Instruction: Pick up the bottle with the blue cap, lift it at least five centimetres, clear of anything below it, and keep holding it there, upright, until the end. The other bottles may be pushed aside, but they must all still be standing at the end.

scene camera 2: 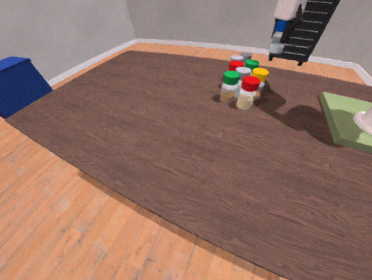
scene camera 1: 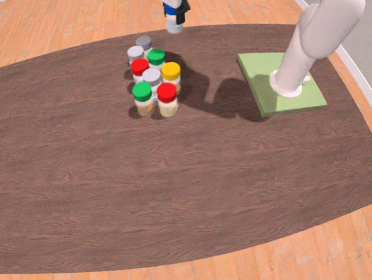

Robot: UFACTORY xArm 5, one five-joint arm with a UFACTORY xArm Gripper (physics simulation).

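Where they show: gripper, fingertip midpoint: (scene camera 2: 278, 40) (scene camera 1: 174, 19); arm's base, origin of the base link: (scene camera 1: 285, 84).
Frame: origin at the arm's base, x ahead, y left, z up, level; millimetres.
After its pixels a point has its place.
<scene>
The bottle with the blue cap (scene camera 1: 173, 24) @(x 343, y -230, z 141 mm) (scene camera 2: 276, 44) @(x 341, y -230, z 133 mm) hangs upright in my gripper (scene camera 1: 175, 11) @(x 332, y -257, z 141 mm) (scene camera 2: 283, 31), at the top edge of the scene camera 1 view and at the upper right in the scene camera 2 view. The gripper is shut on it near the cap; a black finger covers part of the cap. The bottle is in the air, higher than the other bottles and apart from them. The other bottles stand upright in a tight group, among them a yellow-capped one (scene camera 1: 171, 71) @(x 390, y -79, z 80 mm) (scene camera 2: 260, 75) @(x 391, y -65, z 76 mm) and a red-capped one (scene camera 1: 167, 93) @(x 422, y -2, z 80 mm) (scene camera 2: 250, 84) @(x 424, y 12, z 77 mm) at the front.
A green-capped bottle (scene camera 1: 142, 92) @(x 487, y -27, z 79 mm) (scene camera 2: 231, 78) @(x 485, y -13, z 76 mm) stands at the group's front left. The arm's base stands on a green board (scene camera 1: 272, 106) @(x 100, y 75, z 1 mm) (scene camera 2: 334, 125) @(x 133, y 30, z -5 mm) to the right. A blue object (scene camera 2: 20, 85) is at the far left, and a black slatted object (scene camera 2: 312, 32) is behind the gripper.
</scene>
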